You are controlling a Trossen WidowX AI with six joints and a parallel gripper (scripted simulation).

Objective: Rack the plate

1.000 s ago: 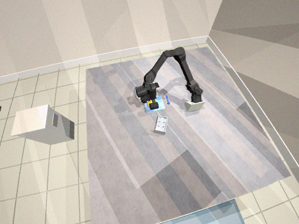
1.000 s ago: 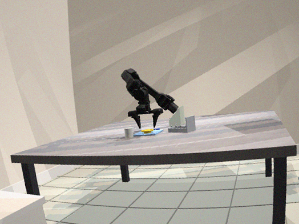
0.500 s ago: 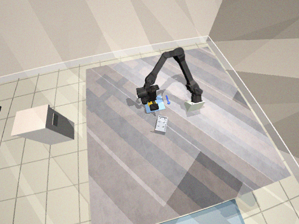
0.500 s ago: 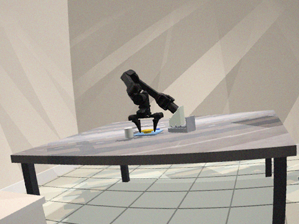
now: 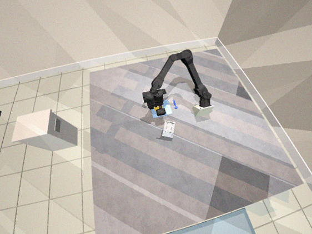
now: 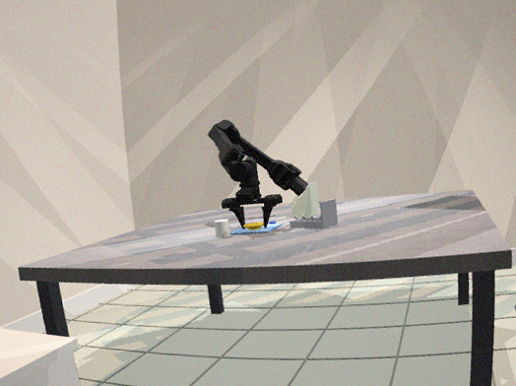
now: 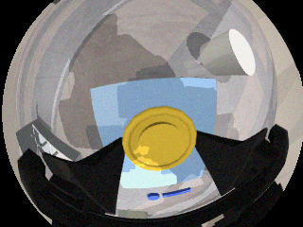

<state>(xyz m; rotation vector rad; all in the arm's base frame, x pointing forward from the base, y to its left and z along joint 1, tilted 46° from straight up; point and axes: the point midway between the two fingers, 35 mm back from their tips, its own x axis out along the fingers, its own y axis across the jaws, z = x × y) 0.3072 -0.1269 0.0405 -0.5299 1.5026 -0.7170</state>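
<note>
My gripper tip is now 2 cm past the light blue mat. Also, from my gripper tip: yellow plate (1 cm above); then blue spoon (13 cm behind); then white cup (8 cm ahead, 8 cm to the right, 2 cm above).
</note>
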